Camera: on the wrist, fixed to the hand. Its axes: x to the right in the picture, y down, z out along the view.
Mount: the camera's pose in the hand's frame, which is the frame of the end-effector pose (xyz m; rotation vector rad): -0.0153 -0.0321 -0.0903 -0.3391 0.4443 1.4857
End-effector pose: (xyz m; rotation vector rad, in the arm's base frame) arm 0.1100 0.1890 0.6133 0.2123 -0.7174 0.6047
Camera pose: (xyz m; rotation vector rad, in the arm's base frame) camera 0.1696 0.1907 0.5367 -0.8461 -0.4269 1.8364
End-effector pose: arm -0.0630 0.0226 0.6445 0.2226 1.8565 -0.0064
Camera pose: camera -0.1494 -0.0005 0.6821 1.3728 1.6549 1.4396
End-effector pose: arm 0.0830 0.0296 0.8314 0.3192 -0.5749 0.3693
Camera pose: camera 0.1267 0.0327 0.7448 -0.5898 -0.3294 1.6964
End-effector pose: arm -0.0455 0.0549 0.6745 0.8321 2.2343 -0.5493
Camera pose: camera -0.0997 0.0784 0.7515 2.1362 1.3261 0.7427
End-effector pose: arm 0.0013 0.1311 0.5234 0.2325 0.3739 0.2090
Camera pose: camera -0.0421 0.1135 0.4384 0.0832 0.5370 1.7939
